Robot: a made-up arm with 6 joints.
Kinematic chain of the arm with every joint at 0, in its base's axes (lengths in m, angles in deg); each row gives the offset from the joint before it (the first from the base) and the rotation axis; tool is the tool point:
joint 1: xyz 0 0 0.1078 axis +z
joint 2: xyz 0 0.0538 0 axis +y
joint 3: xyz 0 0 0.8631 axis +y
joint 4: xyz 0 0 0.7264 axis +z
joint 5: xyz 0 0 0 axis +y
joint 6: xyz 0 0 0.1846 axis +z
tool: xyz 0 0 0
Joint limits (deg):
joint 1: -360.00..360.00
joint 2: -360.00..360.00
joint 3: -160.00..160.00
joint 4: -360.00..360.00
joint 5: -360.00..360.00
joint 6: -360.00..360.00
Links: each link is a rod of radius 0.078 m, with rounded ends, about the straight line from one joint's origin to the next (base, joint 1, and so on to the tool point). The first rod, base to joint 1, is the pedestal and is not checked.
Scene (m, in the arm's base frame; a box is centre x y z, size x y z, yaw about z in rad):
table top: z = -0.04
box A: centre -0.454 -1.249 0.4 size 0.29 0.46 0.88 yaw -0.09
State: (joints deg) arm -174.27 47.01 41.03 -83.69 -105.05 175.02
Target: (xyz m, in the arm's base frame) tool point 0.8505 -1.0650 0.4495
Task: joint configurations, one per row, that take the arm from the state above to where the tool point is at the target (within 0.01 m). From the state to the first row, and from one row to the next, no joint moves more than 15 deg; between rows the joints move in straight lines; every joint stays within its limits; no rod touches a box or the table.
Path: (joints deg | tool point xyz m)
1: -160.75 41.41 30.91 -93.17 -112.42 181.38 | -1.0578 -0.6069 0.9454
2: -147.23 35.81 20.79 -102.64 -119.79 187.73 | -0.7727 -0.7473 1.1279
3: -133.72 30.20 10.67 -112.12 -127.16 194.09 | -0.4697 -0.7662 1.2825
4: -120.20 24.60 0.54 -121.59 -134.54 200.44 | -0.1963 -0.6671 1.4037
5: -106.68 19.00 -9.58 -131.07 -141.91 206.80 | 0.0046 -0.4711 1.4849
6: -93.16 13.40 -19.70 -140.55 -149.28 213.15 | 0.1020 -0.2161 1.5197
7: -86.77 21.31 -5.17 -129.94 -140.46 205.53 | 0.1746 -0.5395 1.4519
8: -80.37 29.22 9.36 -119.32 -131.64 197.90 | 0.3139 -0.8095 1.2909
9: -73.97 37.13 23.89 -108.71 -122.82 190.27 | 0.4948 -0.9951 1.0559
10: -67.58 45.04 38.43 -98.10 -114.00 182.65 | 0.6848 -1.0810 0.7681
11: -61.18 52.95 52.96 -87.49 -105.19 175.02 | 0.8505 -1.0650 0.4495

